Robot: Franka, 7 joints.
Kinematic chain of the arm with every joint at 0, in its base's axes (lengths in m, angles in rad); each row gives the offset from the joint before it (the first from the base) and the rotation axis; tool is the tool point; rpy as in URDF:
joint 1: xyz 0 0 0.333 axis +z
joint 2: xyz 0 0 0 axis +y
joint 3: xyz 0 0 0.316 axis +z
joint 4: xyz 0.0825 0 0 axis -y
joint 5: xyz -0.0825 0 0.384 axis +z
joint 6: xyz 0 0 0 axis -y
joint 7: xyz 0.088 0 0 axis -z
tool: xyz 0 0 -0.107 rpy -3.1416 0 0
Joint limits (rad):
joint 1: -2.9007..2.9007
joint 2: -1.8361..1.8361
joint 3: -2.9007..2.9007
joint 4: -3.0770..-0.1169
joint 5: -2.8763..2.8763
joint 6: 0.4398..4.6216
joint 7: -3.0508..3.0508
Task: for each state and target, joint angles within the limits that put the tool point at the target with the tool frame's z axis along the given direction. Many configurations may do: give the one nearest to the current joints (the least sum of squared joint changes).
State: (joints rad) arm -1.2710 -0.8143 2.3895 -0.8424 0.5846 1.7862 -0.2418
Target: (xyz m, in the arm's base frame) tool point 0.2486 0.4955 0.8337 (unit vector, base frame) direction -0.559 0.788 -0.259
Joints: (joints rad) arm -1.3576 -0.0170 2.3107 -1.2855 1.2301 1.8129 -0.2418
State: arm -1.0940 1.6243 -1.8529 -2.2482 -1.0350 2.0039 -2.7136
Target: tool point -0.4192 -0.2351 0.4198 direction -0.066 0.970 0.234
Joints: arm -1.0952 1.3424 -1.6518 -2.1860 -0.4870 1.7578 -2.7136
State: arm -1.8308 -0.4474 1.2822 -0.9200 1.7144 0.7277 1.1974
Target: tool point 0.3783 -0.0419 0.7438 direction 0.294 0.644 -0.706
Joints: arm -1.8143 -0.8944 0.6256 -1.8069 1.4669 0.7570 1.1974
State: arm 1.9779 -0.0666 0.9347 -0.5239 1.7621 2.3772 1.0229
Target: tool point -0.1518 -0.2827 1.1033 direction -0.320 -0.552 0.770
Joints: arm 2.0054 -0.4930 1.1067 -0.5946 1.9323 2.9301 1.0229
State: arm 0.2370 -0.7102 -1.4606 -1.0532 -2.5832 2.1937 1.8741
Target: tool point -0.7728 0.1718 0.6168 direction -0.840 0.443 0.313
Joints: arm -0.6262 -1.1021 -1.8365 -0.5694 -2.8763 2.7279 1.8741
